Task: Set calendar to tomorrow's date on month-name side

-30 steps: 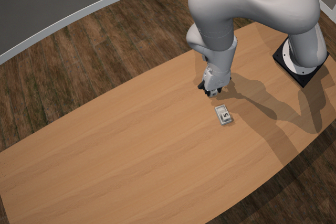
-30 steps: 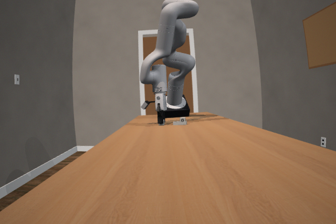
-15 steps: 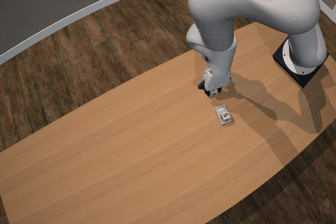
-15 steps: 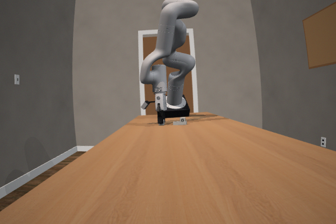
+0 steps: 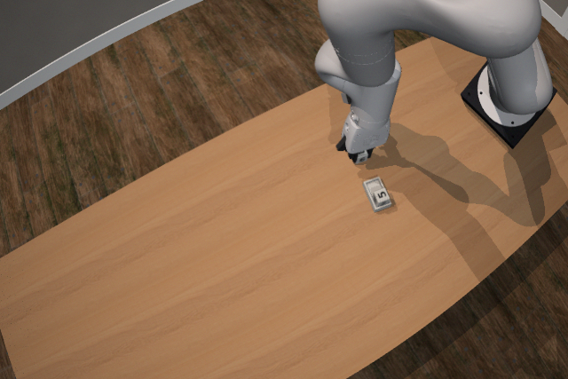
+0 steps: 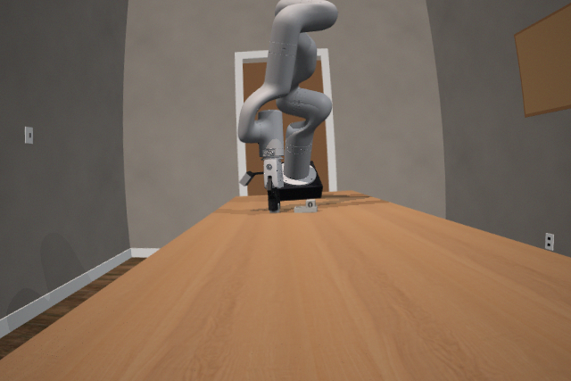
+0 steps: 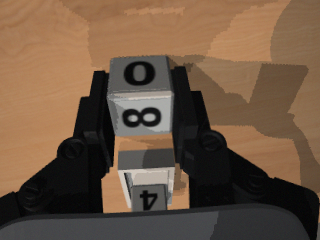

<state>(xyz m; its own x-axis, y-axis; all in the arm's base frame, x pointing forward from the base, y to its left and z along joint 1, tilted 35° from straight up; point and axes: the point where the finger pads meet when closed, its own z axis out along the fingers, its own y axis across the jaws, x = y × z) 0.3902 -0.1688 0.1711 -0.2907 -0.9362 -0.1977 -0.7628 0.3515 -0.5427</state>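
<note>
The calendar tray lies 4 cm ahead of my hand, 10 cm to the left of it and 2 cm below it. The rest, counted from my hand: white digit cube: 2 cm below.
</note>
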